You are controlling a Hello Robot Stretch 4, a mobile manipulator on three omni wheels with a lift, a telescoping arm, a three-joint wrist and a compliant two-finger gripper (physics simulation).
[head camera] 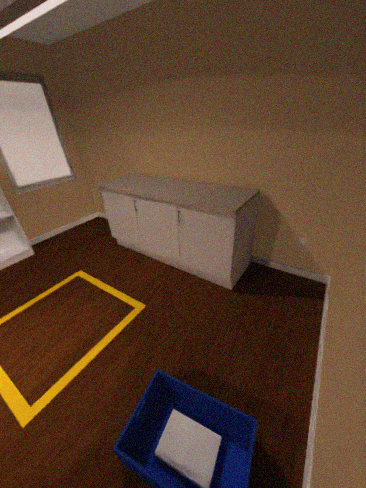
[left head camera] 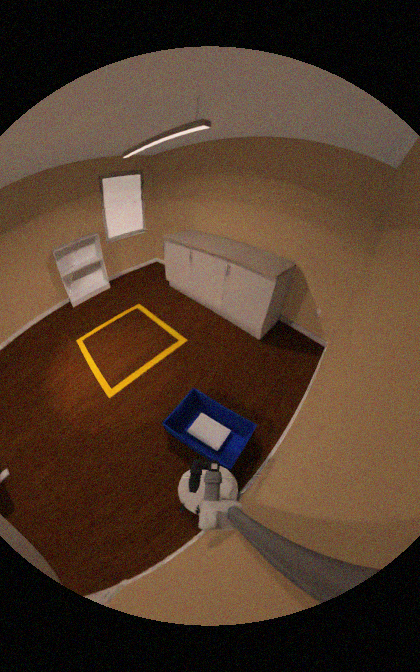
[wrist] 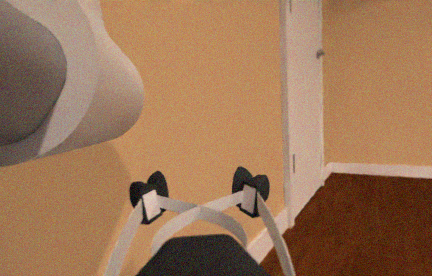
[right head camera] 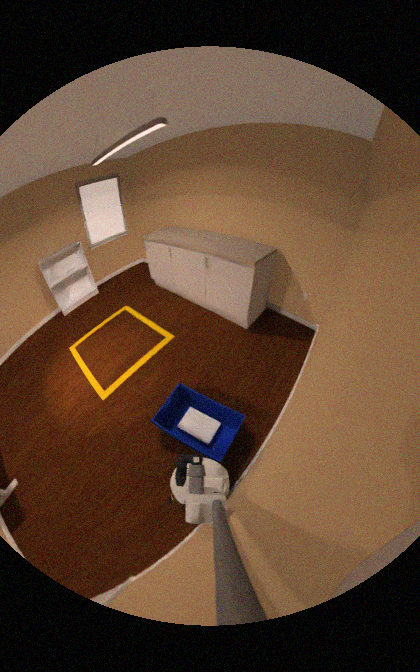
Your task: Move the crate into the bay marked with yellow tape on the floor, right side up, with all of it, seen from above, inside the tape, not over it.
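Frame: origin at the robot's base, x ahead, y left, z up, level; millimetres.
Seen in the pictures: gripper, between the fingertips: (wrist: 200,184).
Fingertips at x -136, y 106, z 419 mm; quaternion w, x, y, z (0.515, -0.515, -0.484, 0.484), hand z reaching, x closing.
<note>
Pixels of each thing's top centre, then the offset from my fingertips to it.
- blue crate, centre of its top: (head camera: 187,433) dx +623, dy -85, dz -226 mm
- white block, centre of its top: (head camera: 188,444) dx +623, dy -85, dz -375 mm
The blue crate (head camera: 215,411) (left head camera: 225,414) (right head camera: 212,405) stands upright on the floor with its open side up, close in front of the robot's base. A white block (head camera: 189,445) (left head camera: 209,431) (right head camera: 199,425) lies inside it. The yellow tape (head camera: 85,360) (left head camera: 147,365) (right head camera: 139,364) outlines a bay to the left of the crate and farther off. The crate is wholly outside the tape, with floor between them. My gripper (wrist: 200,184) is open, its two fingertips wide apart with wall behind them. It is away from the crate, which does not show in the wrist view.
A white cabinet (head camera: 205,240) (left head camera: 200,277) (right head camera: 185,272) stands against the far wall. A small white shelf unit (left head camera: 91,296) (right head camera: 81,303) stands beyond the bay. The right wall runs close beside the crate and base. A white door (wrist: 305,110) shows in the wrist view.
</note>
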